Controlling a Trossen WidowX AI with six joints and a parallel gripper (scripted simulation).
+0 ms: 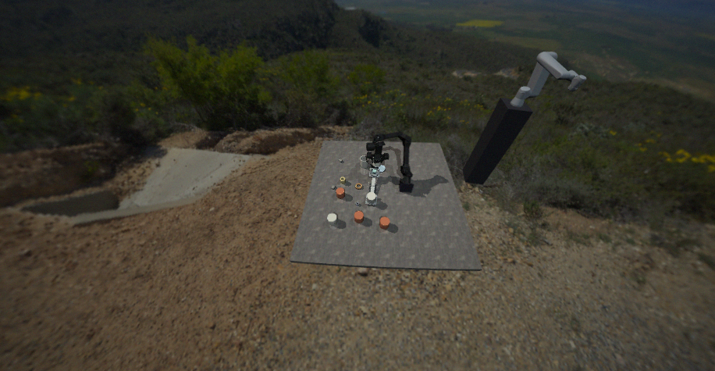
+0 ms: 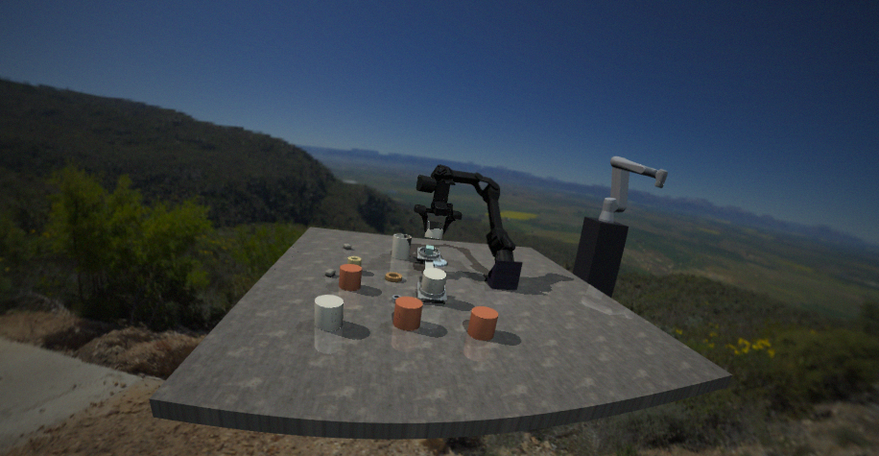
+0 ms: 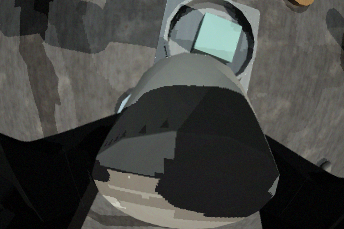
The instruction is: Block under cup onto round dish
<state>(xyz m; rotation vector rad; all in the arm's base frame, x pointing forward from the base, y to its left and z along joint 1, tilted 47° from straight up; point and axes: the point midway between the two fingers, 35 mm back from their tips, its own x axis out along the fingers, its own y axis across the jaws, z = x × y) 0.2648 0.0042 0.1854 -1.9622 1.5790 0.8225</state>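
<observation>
The teal block lies 6 cm below my gripper tip, 5 cm to the left of it and 1 cm ahead of it. The rest, counted from my gripper tip: grey balance 18 cm to the left, 11 cm below, 1 cm ahead; then round dish 14 cm below, 8 cm to the right, 3 cm behind.
</observation>
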